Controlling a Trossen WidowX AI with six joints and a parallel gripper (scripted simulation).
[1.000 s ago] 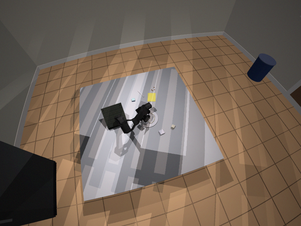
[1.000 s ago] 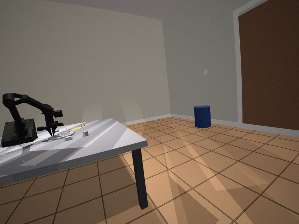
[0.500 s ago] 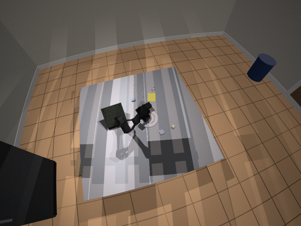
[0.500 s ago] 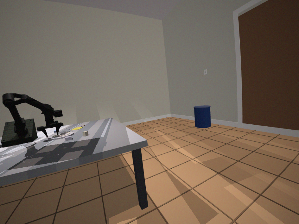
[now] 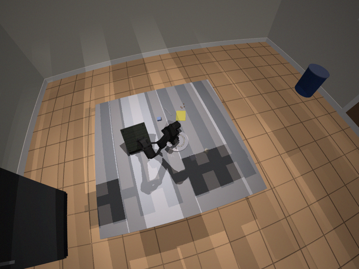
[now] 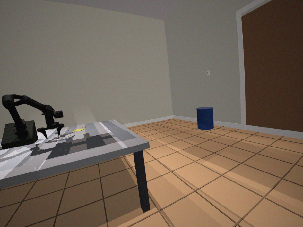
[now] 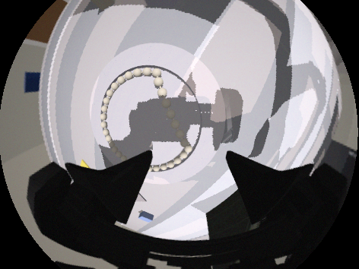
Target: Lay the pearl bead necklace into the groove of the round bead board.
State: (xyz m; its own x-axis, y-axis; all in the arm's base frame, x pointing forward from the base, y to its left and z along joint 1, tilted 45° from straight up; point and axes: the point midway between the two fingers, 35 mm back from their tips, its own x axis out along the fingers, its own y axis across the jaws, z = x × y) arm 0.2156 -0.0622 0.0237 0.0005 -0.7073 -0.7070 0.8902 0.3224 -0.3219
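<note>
Right now my gripper tip is 70 mm short of the round bead board and 10 mm above it. Also, from my gripper tip: grey card 80 mm ahead, 180 mm to the left, 20 mm below; blue block 10 mm behind, 280 mm to the left, 10 mm below; white block 130 mm ahead, 190 mm to the right, 10 mm below.
</note>
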